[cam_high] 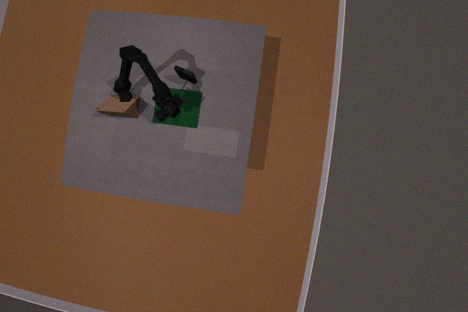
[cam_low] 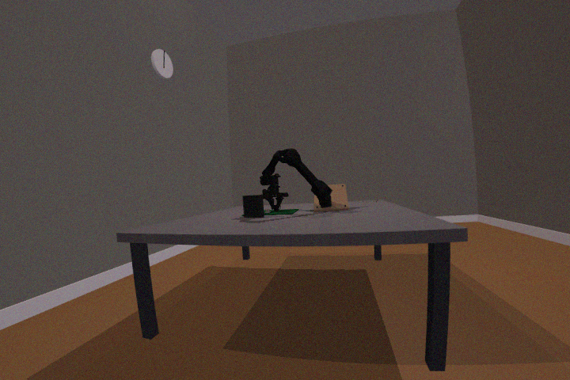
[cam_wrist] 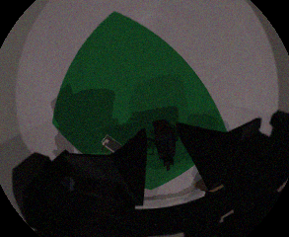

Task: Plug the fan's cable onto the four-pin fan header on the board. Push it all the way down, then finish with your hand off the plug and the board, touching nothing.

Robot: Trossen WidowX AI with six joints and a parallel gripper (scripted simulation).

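Now: gripper tip 20 mm short of the green board, 30 mm to the right of it and 30 mm above it. Round my gripper tip: fan header: 40 mm ahead, 70 mm to the left, 20 mm below; then fan plug: 10 mm behind, 10 mm to the left, 10 mm above; then black fan: 90 mm ahead, 210 mm to the left, 40 mm above.
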